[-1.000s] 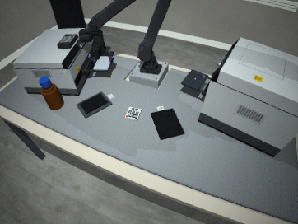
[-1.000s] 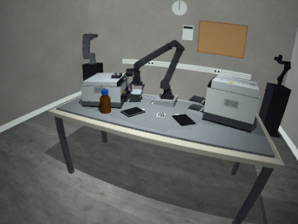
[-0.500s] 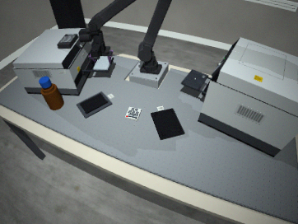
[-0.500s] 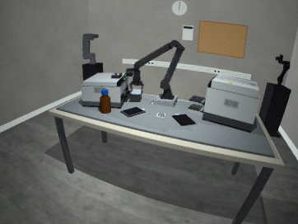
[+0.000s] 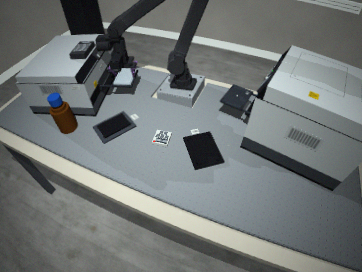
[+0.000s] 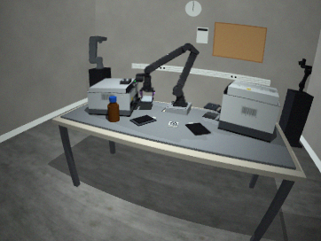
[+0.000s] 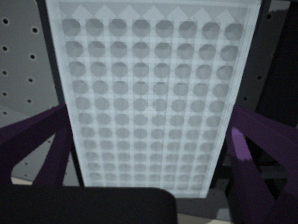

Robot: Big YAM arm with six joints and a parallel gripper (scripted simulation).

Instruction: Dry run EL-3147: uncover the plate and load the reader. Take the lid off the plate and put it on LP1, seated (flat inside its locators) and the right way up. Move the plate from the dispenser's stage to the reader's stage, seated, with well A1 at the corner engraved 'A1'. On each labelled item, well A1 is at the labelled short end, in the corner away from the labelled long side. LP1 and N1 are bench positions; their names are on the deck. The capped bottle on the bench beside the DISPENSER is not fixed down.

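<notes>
The label is 17 cm ahead of my hand, 12 cm to the left of it and 9 cm below it. The rest, counted from my hand: white multi-well plate (right at my hand); then lidded plate (26 cm ahead, 6 cm to the left, 8 cm below); then LP1 pad (25 cm ahead, 6 cm to the left, 9 cm below).
</notes>
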